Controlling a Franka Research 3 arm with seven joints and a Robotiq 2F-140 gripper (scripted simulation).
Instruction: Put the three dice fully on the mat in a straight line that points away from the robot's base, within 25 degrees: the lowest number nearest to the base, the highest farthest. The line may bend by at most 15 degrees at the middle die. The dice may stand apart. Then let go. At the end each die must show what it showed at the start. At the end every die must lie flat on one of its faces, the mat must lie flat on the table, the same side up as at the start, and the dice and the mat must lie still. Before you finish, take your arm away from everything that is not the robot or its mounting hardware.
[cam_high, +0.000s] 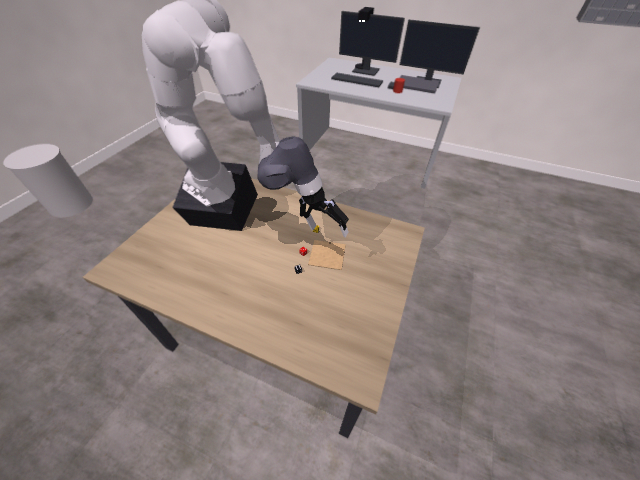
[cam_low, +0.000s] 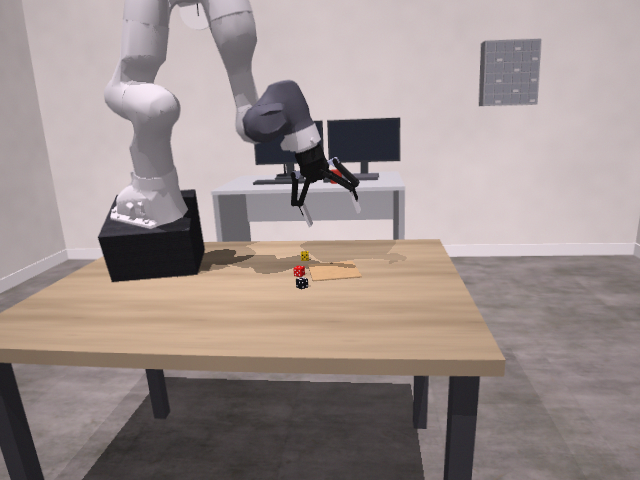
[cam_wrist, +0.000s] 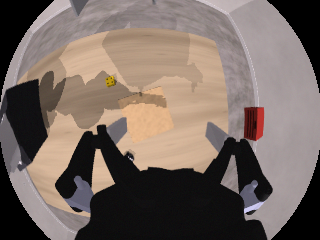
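My hand is 160 mm above the black die, 110 mm to the left of it and 80 mm past it. Also, from my hand: yellow die (160 mm below, 120 mm to the left, 110 mm behind); red die (160 mm below, 100 mm behind, 20 mm to the right); tan mat (170 mm below, 20 mm to the left, 10 mm behind).
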